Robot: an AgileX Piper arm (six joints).
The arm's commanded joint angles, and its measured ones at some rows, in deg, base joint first. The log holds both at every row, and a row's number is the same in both.
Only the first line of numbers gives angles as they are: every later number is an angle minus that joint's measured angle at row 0.
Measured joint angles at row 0:
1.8, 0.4, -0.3, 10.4, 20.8, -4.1
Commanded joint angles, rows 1 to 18:
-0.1, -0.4, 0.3, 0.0, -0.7, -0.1
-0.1, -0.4, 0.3, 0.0, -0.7, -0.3
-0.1, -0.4, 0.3, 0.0, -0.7, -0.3
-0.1, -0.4, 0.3, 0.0, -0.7, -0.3
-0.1, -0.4, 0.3, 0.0, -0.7, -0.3
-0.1, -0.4, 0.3, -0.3, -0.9, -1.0
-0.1, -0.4, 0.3, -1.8, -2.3, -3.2
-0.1, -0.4, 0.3, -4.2, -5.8, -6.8
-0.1, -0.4, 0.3, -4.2, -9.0, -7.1
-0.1, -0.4, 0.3, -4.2, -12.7, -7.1
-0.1, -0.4, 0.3, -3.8, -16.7, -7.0
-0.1, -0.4, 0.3, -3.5, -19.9, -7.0
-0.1, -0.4, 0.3, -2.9, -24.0, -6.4
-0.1, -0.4, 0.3, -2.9, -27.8, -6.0
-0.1, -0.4, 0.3, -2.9, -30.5, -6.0
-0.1, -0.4, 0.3, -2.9, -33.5, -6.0
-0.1, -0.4, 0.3, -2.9, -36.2, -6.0
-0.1, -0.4, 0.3, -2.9, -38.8, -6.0
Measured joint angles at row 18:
0.0, 0.0, 0.1, -3.0, -27.9, -6.0
